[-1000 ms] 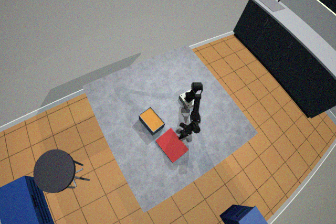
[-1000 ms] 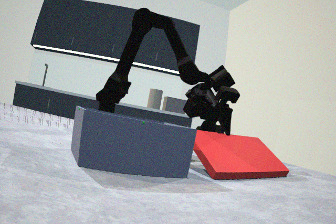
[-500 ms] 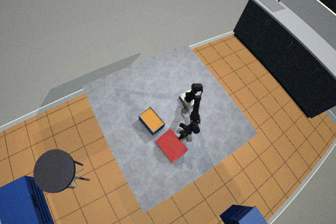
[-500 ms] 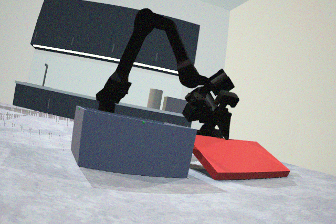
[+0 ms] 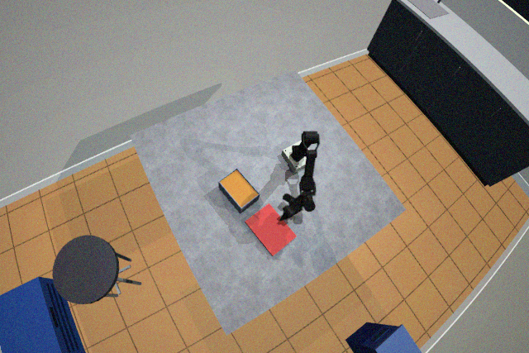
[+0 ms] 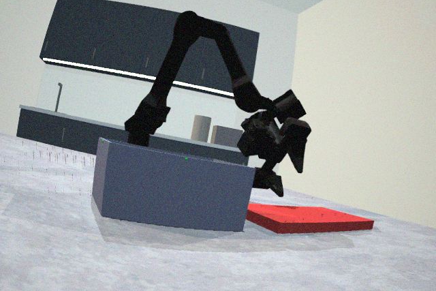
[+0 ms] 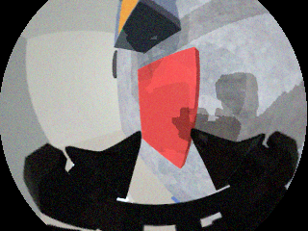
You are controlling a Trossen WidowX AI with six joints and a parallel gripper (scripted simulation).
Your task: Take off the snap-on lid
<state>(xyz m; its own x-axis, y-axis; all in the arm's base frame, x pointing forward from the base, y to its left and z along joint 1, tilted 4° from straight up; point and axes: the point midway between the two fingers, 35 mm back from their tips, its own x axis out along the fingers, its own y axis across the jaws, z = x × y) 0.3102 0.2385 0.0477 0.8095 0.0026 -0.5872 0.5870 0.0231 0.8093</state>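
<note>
My gripper tip is now 70 mm short of the red lid and 50 mm above it. From my gripper tip the other things lie so: blue-grey storage box (80 mm ahead, 280 mm to the right, 20 mm below).
</note>
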